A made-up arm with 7 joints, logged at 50 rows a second.
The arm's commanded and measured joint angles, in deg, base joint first. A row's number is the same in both.
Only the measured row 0 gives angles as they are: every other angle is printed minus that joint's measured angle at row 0.
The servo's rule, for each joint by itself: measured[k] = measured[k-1] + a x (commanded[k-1-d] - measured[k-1]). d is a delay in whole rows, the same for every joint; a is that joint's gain. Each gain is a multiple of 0.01, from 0.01 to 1. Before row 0 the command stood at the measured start. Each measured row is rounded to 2 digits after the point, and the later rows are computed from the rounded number. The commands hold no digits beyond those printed.
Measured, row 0: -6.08, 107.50, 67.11, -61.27, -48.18, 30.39, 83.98
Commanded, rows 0 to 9: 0.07, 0.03, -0.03, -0.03, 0.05, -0.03, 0.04; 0.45, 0.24, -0.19, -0.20, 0.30, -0.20, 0.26; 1.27, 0.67, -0.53, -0.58, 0.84, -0.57, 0.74; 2.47, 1.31, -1.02, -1.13, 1.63, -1.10, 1.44; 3.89, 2.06, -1.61, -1.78, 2.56, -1.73, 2.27; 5.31, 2.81, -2.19, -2.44, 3.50, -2.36, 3.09; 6.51, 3.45, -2.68, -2.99, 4.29, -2.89, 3.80; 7.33, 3.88, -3.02, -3.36, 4.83, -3.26, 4.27; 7.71, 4.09, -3.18, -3.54, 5.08, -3.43, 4.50; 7.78, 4.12, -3.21, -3.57, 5.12, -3.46, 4.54
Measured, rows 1 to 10: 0.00, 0.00, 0.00, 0.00, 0.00, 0.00, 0.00; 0.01, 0.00, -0.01, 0.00, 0.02, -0.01, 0.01; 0.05, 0.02, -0.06, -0.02, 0.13, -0.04, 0.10; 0.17, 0.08, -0.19, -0.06, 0.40, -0.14, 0.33; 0.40, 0.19, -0.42, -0.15, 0.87, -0.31, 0.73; 0.75, 0.36, -0.75, -0.28, 1.51, -0.57, 1.28; 1.21, 0.58, -1.15, -0.45, 2.27, -0.89, 1.93; 1.74, 0.84, -1.58, -0.65, 3.04, -1.25, 2.60; 2.30, 1.11, -1.98, -0.87, 3.72, -1.61, 3.20; 2.84, 1.38, -2.32, -1.08, 4.24, -1.94, 3.67
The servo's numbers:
d 1
a 0.10 0.09 0.28 0.08 0.38 0.18 0.36

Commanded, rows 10 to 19: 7.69, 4.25, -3.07, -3.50, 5.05, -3.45, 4.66; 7.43, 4.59, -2.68, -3.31, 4.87, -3.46, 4.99; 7.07, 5.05, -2.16, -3.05, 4.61, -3.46, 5.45; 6.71, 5.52, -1.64, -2.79, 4.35, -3.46, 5.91; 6.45, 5.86, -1.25, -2.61, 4.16, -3.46, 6.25; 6.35, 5.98, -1.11, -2.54, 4.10, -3.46, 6.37; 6.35, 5.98, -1.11, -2.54, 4.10, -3.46, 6.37; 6.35, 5.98, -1.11, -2.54, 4.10, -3.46, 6.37; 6.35, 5.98, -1.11, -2.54, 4.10, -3.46, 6.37; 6.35, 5.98, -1.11, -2.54, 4.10, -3.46, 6.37
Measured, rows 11 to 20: 3.33, 1.63, -2.57, -1.28, 4.57, -2.21, 3.98; 3.77, 1.87, -2.71, -1.46, 4.75, -2.43, 4.22; 4.14, 2.11, -2.70, -1.61, 4.80, -2.62, 4.50; 4.43, 2.37, -2.55, -1.73, 4.73, -2.77, 4.84; 4.66, 2.65, -2.30, -1.81, 4.59, -2.89, 5.23; 4.84, 2.94, -2.01, -1.87, 4.43, -2.99, 5.60; 4.99, 3.21, -1.76, -1.92, 4.30, -3.07, 5.88; 5.13, 3.46, -1.58, -1.97, 4.22, -3.14, 6.06; 5.25, 3.69, -1.45, -2.02, 4.17, -3.20, 6.17; 5.36, 3.90, -1.35, -2.06, 4.14, -3.25, 6.24
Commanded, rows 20 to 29: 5.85, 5.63, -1.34, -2.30, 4.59, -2.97, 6.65; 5.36, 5.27, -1.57, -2.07, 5.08, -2.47, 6.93; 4.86, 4.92, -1.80, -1.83, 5.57, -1.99, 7.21; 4.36, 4.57, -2.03, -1.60, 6.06, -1.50, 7.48; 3.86, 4.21, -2.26, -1.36, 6.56, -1.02, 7.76; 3.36, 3.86, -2.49, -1.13, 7.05, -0.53, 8.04; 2.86, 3.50, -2.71, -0.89, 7.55, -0.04, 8.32; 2.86, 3.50, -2.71, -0.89, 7.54, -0.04, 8.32; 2.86, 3.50, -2.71, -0.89, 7.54, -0.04, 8.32; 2.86, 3.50, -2.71, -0.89, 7.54, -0.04, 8.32
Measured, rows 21 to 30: 5.46, 4.09, -1.28, -2.10, 4.12, -3.29, 6.29; 5.50, 4.23, -1.30, -2.12, 4.30, -3.23, 6.42; 5.49, 4.32, -1.38, -2.12, 4.60, -3.09, 6.60; 5.43, 4.37, -1.50, -2.10, 4.97, -2.89, 6.82; 5.32, 4.39, -1.65, -2.06, 5.38, -2.64, 7.06; 5.17, 4.37, -1.82, -2.00, 5.83, -2.35, 7.31; 4.99, 4.32, -2.01, -1.93, 6.29, -2.02, 7.57; 4.78, 4.25, -2.21, -1.85, 6.77, -1.66, 7.84; 4.59, 4.18, -2.35, -1.77, 7.06, -1.37, 8.01; 4.42, 4.12, -2.45, -1.70, 7.24, -1.13, 8.12
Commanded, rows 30 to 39: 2.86, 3.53, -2.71, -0.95, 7.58, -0.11, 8.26; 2.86, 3.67, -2.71, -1.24, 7.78, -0.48, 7.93; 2.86, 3.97, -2.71, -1.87, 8.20, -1.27, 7.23; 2.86, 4.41, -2.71, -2.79, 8.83, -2.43, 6.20; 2.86, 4.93, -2.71, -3.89, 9.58, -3.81, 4.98; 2.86, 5.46, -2.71, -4.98, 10.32, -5.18, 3.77; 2.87, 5.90, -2.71, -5.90, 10.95, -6.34, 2.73; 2.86, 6.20, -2.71, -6.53, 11.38, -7.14, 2.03; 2.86, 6.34, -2.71, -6.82, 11.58, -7.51, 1.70; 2.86, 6.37, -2.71, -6.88, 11.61, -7.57, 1.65
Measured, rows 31 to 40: 4.26, 4.06, -2.52, -1.64, 7.35, -0.93, 8.19; 4.12, 4.01, -2.57, -1.58, 7.44, -0.78, 8.22; 3.99, 3.98, -2.61, -1.55, 7.57, -0.73, 8.12; 3.88, 3.98, -2.64, -1.58, 7.81, -0.83, 7.80; 3.78, 4.02, -2.66, -1.68, 8.20, -1.12, 7.22; 3.69, 4.10, -2.67, -1.86, 8.72, -1.60, 6.41; 3.61, 4.22, -2.68, -2.11, 9.33, -2.24, 5.46; 3.54, 4.37, -2.69, -2.41, 9.95, -2.98, 4.48; 3.47, 4.53, -2.70, -2.74, 10.49, -3.73, 3.60; 3.41, 4.69, -2.70, -3.07, 10.90, -4.41, 2.92
